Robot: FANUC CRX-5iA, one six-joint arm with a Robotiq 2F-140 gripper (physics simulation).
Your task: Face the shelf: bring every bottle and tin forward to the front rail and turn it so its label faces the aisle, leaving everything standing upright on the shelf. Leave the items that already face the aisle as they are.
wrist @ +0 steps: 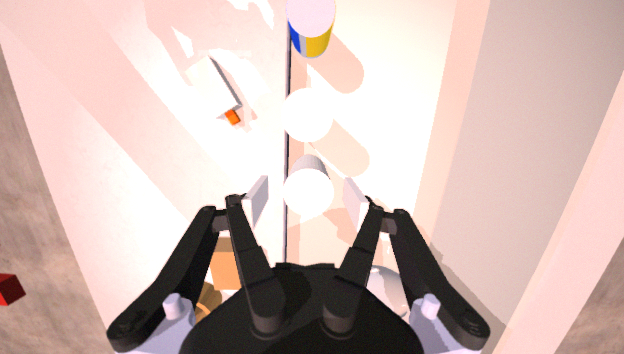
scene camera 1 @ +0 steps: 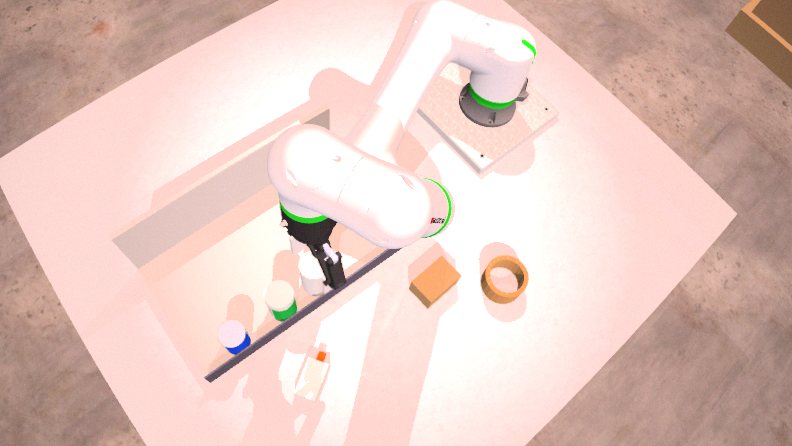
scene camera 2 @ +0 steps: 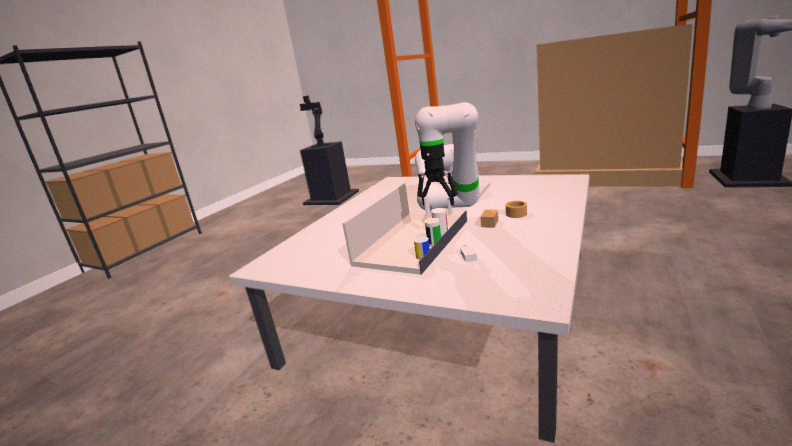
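Observation:
Three upright items stand along the dark front rail. A tin shows blue toward the rail and yellow behind. A white-lidded item shows green toward the rail and black behind. A white one shows a red strip on its rail side in scene camera 2. My gripper is open, its fingertips on either side of the white item near its top. The fingers partly hide it.
The shelf's back panel stands behind. Outside the rail are a white box with an orange tab, a brown block and a brown ring. A rounded grey-white shape is partly hidden.

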